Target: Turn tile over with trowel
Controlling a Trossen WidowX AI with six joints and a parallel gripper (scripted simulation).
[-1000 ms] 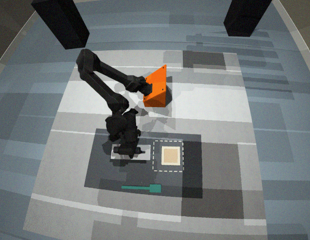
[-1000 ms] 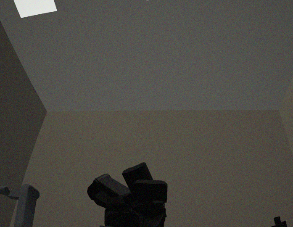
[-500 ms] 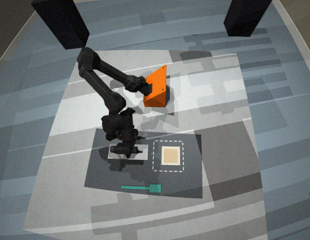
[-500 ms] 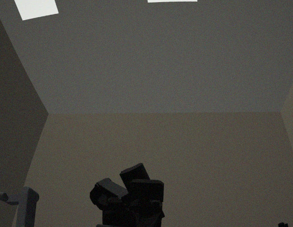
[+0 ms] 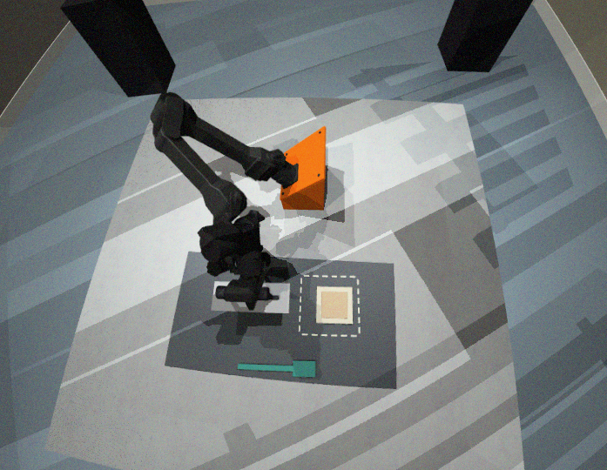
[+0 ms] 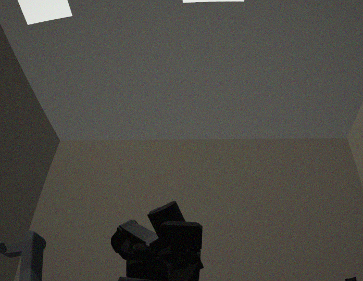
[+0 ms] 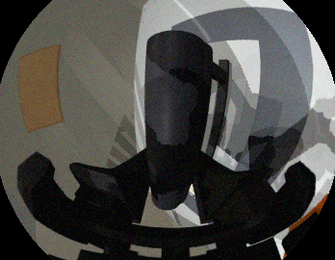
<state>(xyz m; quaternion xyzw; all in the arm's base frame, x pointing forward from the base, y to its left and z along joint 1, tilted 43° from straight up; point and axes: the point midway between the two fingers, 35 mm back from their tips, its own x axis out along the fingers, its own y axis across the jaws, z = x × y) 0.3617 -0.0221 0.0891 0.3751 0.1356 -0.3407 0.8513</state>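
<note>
My gripper tip is now 15 cm above the dark mat, 5 cm to the right of it and 1 cm short of it. Also, from my gripper tip: teal flat tool: 15 cm ahead, 13 cm below, 6 cm to the left; tile: 20 cm to the left, 13 cm below, 2 cm behind.
</note>
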